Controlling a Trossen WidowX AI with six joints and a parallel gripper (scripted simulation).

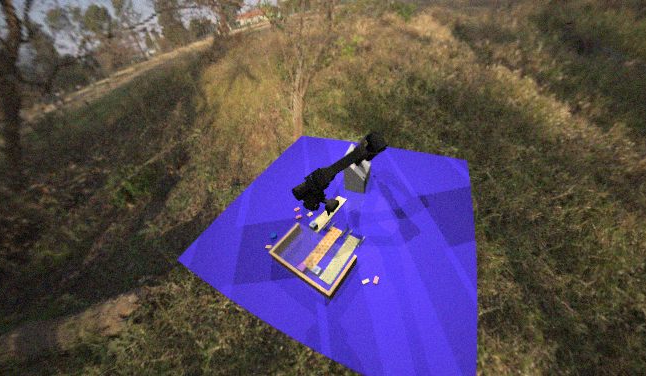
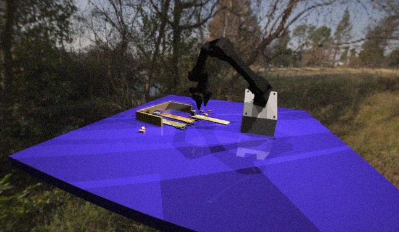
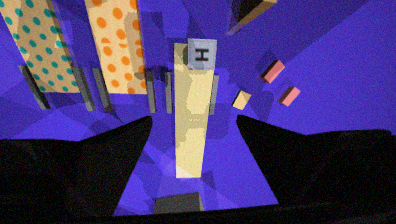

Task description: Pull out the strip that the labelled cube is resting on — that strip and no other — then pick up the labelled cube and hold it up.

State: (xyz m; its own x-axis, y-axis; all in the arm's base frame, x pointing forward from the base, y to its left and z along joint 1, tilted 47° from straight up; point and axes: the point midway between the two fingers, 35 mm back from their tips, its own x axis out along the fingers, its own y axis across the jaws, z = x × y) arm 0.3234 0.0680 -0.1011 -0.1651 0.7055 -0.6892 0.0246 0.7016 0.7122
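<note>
The strip is 5 cm behind my gripper tip, 1 cm to the left of it and 6 cm below it. Also, from my gripper tip: blue disc (20 cm ahead, 16 cm to the right, 6 cm below).
</note>
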